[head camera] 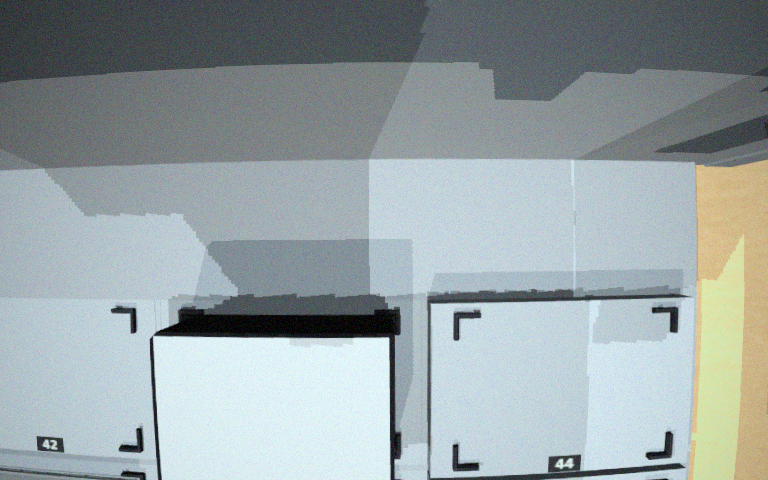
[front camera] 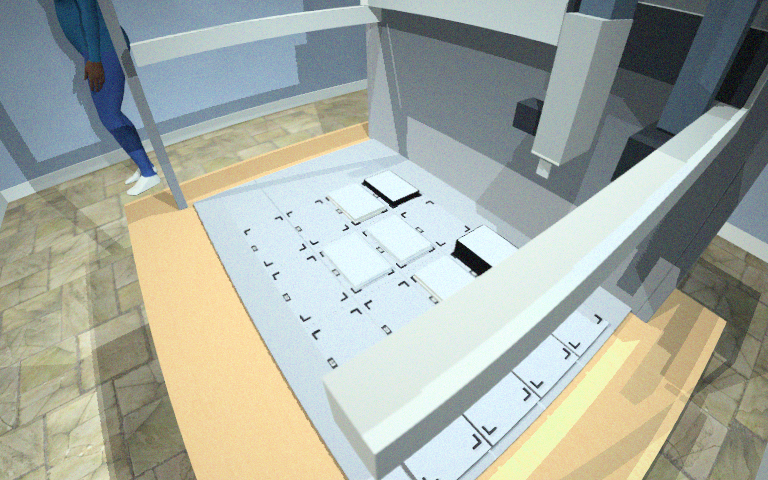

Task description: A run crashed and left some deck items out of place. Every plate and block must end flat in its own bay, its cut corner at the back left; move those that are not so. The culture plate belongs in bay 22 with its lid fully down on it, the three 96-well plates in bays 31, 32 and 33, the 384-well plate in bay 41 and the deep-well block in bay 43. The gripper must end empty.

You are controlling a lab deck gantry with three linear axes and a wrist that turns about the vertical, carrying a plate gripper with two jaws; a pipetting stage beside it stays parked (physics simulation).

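Frame: origin at the robot's base, x ahead, y left, z up, level; metres.
Where they show: robot's base, origin of its link: [front camera: 245, 232].
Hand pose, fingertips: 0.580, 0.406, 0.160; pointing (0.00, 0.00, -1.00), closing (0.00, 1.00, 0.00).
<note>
Each offset is from my fingertips to the top centre of the thing, as dx, dy, dz. "spot": to the spot under its first point.
The gripper's dark head [front camera: 640, 148] shows partly at the upper right in the front view, under a blue column. Its jaws are hidden by the front beam. The deep-well block @[-0.188, -0.042, -0.118] [front camera: 488, 246] [head camera: 271, 407], white-topped with black sides, stands upright in bay 43. The black-sided 384-well plate @[-0.516, -0.042, -0.146] [front camera: 391, 186] lies in bay 41. Pale 96-well plates lie in bay 31 @[spot: -0.504, -0.154, -0.146] [front camera: 356, 202], bay 32 @[spot: -0.349, -0.148, -0.146] [front camera: 399, 236] and bay 33 @[spot: -0.210, -0.150, -0.146] [front camera: 444, 276], the last partly behind the beam. The pale culture plate @[-0.352, -0.256, -0.144] [front camera: 355, 260] lies in bay 22. Its lid's seating and the cut corners cannot be made out.
A thick pale beam [front camera: 509, 283] crosses the front view and hides part of the deck. The white pipetting stage [front camera: 580, 84] hangs above the right rear. Black corner marks and number labels 42 @[spot: -0.353, -0.088, -0.160] [head camera: 49, 444] and 44 @[spot: -0.024, -0.088, -0.145] [head camera: 564, 463] flank the block. A person [front camera: 113, 96] stands at the left.
</note>
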